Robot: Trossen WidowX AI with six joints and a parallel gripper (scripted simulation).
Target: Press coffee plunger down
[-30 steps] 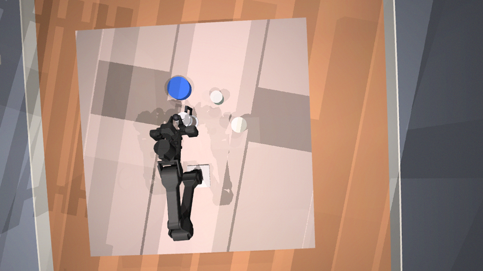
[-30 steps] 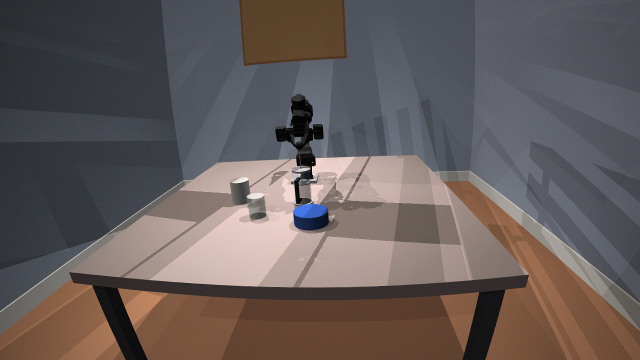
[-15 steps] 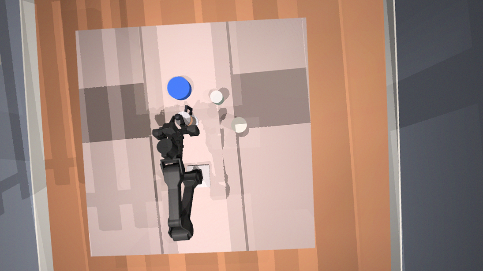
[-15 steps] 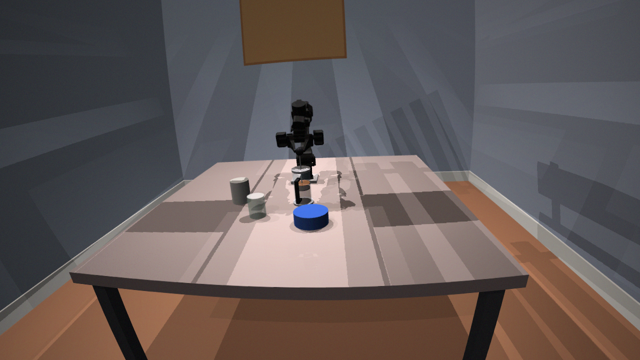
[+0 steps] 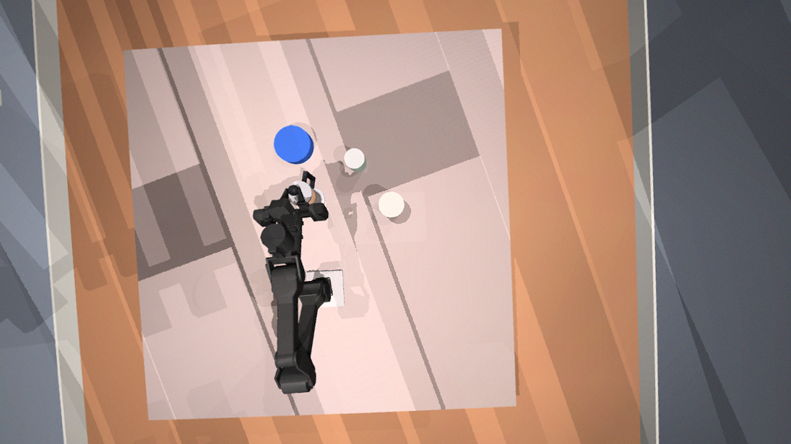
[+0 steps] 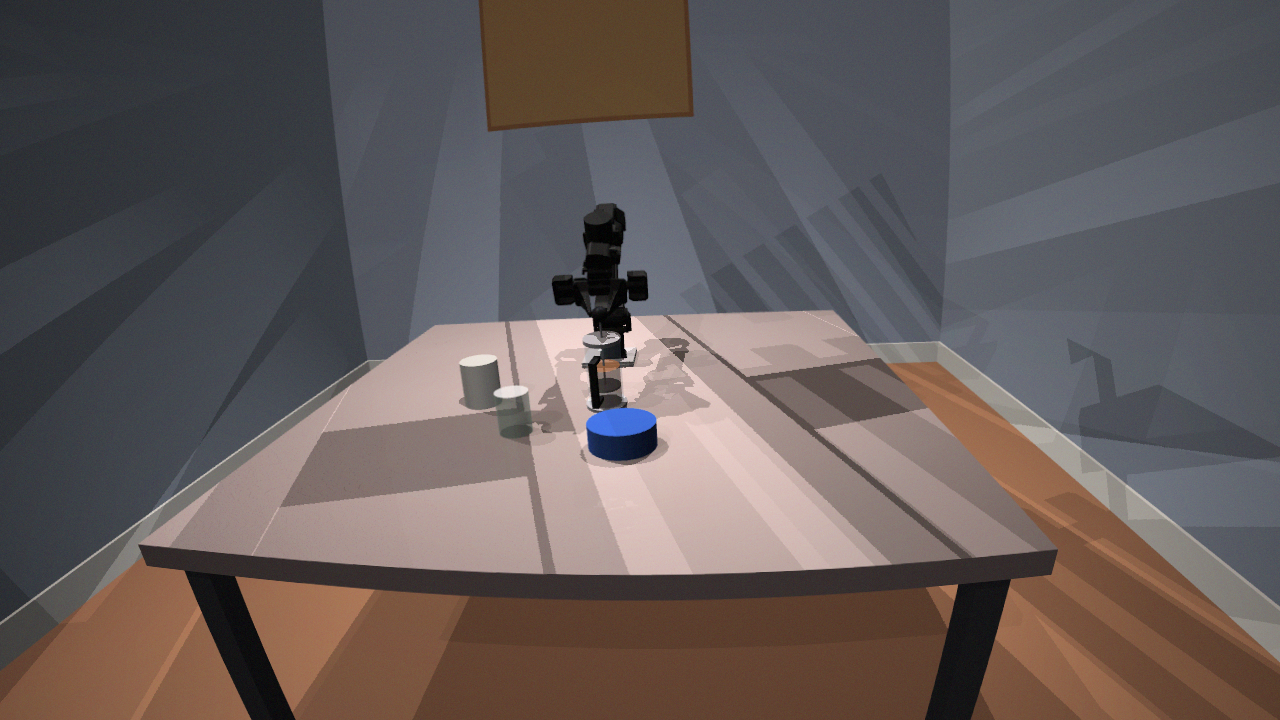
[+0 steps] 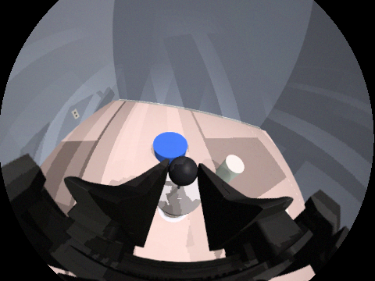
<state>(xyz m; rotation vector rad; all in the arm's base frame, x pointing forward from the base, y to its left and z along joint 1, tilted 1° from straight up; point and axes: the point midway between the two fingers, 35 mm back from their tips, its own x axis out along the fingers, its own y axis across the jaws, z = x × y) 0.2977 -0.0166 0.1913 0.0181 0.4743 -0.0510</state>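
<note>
The coffee press lies 100 mm below my gripper tip.
</note>
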